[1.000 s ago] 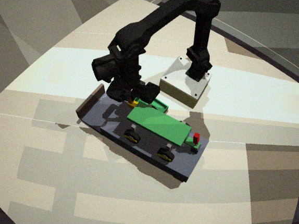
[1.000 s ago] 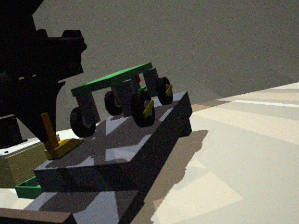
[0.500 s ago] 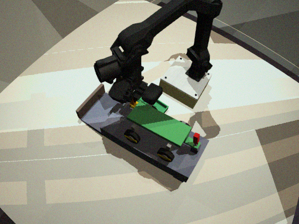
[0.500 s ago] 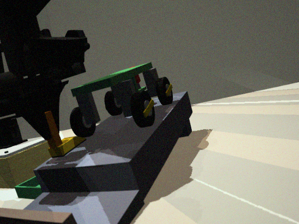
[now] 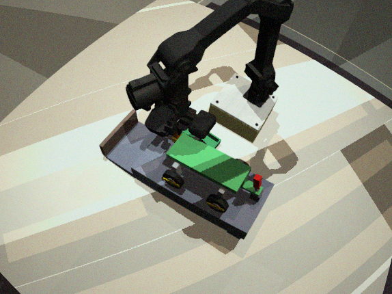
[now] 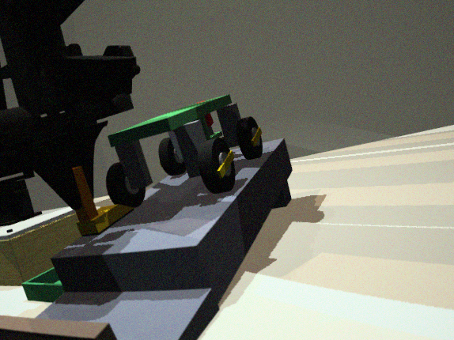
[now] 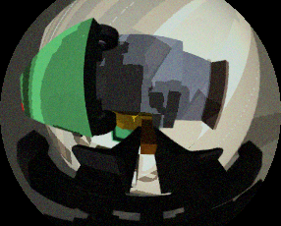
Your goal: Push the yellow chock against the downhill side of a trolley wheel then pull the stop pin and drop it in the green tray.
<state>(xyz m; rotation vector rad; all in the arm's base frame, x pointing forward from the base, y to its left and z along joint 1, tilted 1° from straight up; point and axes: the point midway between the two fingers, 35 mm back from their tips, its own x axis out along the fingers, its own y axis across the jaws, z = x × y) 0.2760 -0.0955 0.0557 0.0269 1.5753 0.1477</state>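
My gripper tip is 20 mm to the right of the yellow chock and 10 mm above it. The rest, counted from my gripper tip: trolley: 130 mm to the left, 50 mm ahead, 20 mm above; then green tray: 100 mm below, 70 mm behind, 30 mm to the left; then ramp: 120 mm to the left, 50 mm ahead, 40 mm below.
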